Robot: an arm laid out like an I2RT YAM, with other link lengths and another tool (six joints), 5 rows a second.
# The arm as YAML. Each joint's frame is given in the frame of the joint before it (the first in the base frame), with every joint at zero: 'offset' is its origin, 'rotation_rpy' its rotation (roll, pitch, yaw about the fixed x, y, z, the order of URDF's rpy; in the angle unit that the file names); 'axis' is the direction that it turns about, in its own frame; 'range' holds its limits. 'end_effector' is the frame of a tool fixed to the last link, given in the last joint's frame.
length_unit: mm
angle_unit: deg
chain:
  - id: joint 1
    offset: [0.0, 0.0, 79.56]
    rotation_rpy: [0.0, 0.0, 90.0]
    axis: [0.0, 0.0, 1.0]
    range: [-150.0, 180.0]
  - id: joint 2
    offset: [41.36, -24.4, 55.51]
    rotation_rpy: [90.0, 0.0, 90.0]
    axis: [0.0, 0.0, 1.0]
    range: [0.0, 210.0]
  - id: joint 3
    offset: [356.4, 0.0, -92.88]
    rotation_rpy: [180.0, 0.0, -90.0]
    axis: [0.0, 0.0, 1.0]
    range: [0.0, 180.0]
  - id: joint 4
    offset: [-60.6, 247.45, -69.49]
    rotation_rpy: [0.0, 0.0, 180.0]
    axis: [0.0, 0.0, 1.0]
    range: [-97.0, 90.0]
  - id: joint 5
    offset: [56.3, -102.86, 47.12]
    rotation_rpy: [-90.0, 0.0, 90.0]
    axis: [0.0, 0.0, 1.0]
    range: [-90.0, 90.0]
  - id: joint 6
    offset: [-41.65, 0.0, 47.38]
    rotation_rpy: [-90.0, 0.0, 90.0]
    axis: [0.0, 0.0, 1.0]
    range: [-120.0, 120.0]
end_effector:
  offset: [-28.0, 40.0, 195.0]
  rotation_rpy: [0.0, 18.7, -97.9]
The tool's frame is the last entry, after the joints.
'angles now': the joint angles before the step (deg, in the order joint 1, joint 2, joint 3, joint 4, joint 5, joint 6). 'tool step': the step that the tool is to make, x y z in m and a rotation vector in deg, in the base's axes. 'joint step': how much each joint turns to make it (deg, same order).
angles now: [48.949 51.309 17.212 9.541 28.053 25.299]
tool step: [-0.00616 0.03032 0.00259 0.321 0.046 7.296]
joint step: [0.001 0.108 0.001 1.571 -6.774 -2.994]
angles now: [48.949 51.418 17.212 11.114 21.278 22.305]
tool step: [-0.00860 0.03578 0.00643 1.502 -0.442 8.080]
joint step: [-0.001 1.138 -0.217 3.541 -7.738 -2.536]
